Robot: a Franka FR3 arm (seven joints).
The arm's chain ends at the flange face. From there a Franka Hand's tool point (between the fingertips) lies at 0.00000 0.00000 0.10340 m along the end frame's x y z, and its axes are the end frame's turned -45 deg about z.
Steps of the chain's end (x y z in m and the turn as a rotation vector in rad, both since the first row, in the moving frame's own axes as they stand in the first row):
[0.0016 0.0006 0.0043 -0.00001 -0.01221 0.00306]
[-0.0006 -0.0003 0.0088 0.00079 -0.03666 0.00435]
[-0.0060 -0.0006 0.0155 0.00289 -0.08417 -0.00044]
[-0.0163 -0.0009 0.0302 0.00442 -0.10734 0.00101]
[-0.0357 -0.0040 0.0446 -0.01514 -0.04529 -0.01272]
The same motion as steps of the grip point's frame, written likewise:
[-0.0002 0.0007 0.0043 0.00863 -0.00864 0.00306]
[-0.0028 -0.0034 0.0087 0.02648 -0.02536 0.00435]
[-0.0098 -0.0110 0.0151 0.06156 -0.05747 -0.00044]
[-0.0184 -0.0203 0.0296 0.07903 -0.07278 0.00101]
[-0.0268 -0.0302 0.0445 0.02132 -0.04273 -0.01272]

